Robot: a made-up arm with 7 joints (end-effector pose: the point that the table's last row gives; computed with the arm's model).
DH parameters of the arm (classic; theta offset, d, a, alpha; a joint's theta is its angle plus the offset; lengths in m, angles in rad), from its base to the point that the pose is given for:
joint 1: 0 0.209 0 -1.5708
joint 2: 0 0 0 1.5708
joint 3: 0 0.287 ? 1.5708
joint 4: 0 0 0.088 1.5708
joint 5: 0 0.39 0 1.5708
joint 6: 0 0 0.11 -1.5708
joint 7: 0 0.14 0 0
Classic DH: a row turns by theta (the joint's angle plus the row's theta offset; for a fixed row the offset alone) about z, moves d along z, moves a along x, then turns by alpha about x.
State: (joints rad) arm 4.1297 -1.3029 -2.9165 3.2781 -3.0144 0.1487 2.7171
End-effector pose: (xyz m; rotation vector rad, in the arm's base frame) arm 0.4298 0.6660 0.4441 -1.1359 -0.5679 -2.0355
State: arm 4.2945 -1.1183 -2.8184 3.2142 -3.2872 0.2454 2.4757
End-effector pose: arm 0.3147 0.6872 0.5686 -0.7712 -0.7189 -2.3420
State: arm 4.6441 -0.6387 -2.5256 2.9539 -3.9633 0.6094 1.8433
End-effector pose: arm -0.0046 0.5742 0.8549 0.2849 -0.3111 -3.0037
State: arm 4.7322 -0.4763 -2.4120 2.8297 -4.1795 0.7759 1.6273
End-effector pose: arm -0.1158 0.4739 0.9273 -0.5820 -0.1396 3.0532
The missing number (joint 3, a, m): 0.06
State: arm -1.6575 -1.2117 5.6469 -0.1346 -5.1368 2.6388 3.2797
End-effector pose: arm 0.0912 -0.0810 0.3085 0.5090 1.3257 2.4080
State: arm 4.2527 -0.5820 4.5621 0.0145 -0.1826 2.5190 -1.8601
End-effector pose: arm 0.0149 -0.0143 0.1478 -1.0842 0.1461 -2.2967
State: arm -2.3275 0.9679 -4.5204 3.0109 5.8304 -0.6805 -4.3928
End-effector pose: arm -0.5020 -0.3303 0.6729 1.1336 -0.2317 -2.3087
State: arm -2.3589 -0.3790 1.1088 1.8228 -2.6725 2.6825 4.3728
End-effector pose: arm 0.1921 -0.1492 0.8308 0.9452 -1.9130 -2.2534
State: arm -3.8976 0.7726 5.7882 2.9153 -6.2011 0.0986 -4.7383
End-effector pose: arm -0.4276 0.4143 0.8220 -0.9461 -0.5083 0.2823
